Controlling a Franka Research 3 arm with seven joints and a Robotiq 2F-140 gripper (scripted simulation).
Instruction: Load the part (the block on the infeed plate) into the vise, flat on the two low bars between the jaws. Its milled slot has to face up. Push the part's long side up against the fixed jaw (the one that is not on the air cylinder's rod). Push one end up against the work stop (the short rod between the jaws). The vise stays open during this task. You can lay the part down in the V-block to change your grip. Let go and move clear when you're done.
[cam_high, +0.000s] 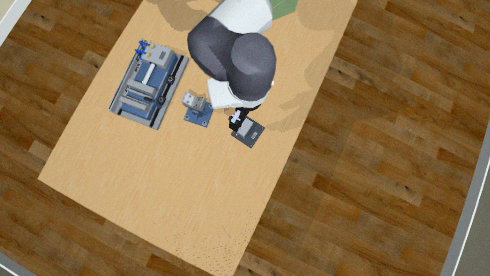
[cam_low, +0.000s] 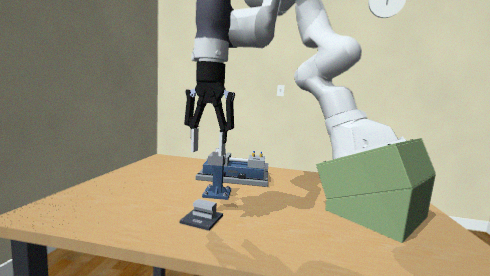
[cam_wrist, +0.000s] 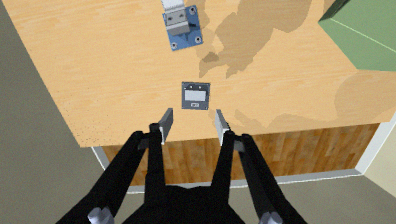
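The grey part is 10 mm to the left of my hand and 190 mm below it. The rest, counted from my hand: vise 50 mm behind, 380 mm to the right, 180 mm below; dark work stop rod 30 mm ahead, 340 mm to the right, 130 mm below; grey air cylinder 140 mm behind, 380 mm to the right, 140 mm below.
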